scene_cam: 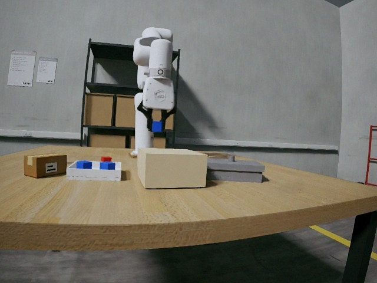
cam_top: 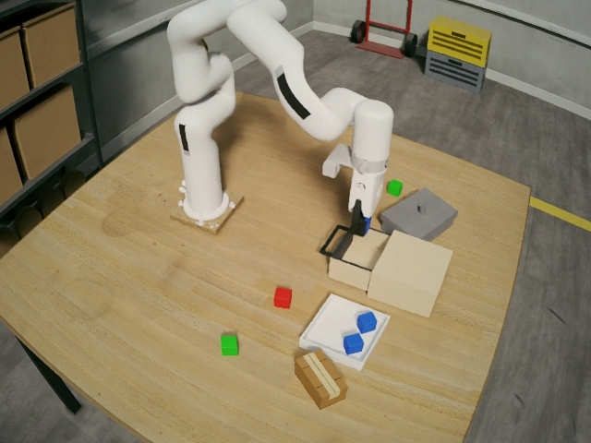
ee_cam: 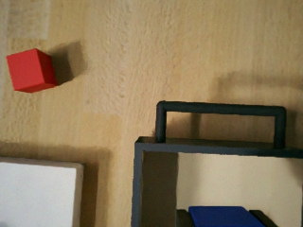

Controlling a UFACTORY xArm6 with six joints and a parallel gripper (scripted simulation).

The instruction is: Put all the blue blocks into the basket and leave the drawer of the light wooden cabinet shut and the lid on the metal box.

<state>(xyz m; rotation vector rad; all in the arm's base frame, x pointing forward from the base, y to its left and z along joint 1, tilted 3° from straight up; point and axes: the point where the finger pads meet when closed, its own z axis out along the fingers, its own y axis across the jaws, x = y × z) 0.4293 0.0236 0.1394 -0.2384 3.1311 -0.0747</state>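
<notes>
Right now my hand is 8 cm short of the white basket, 18 cm to the left of it and 14 cm above it. Also, from my hand: grey lid: 7 cm ahead, 24 cm to the left, 11 cm below; red block: 8 cm behind, 17 cm to the right, 14 cm below; light wooden cabinet: 8 cm ahead, 2 cm to the left, 11 cm below.
</notes>
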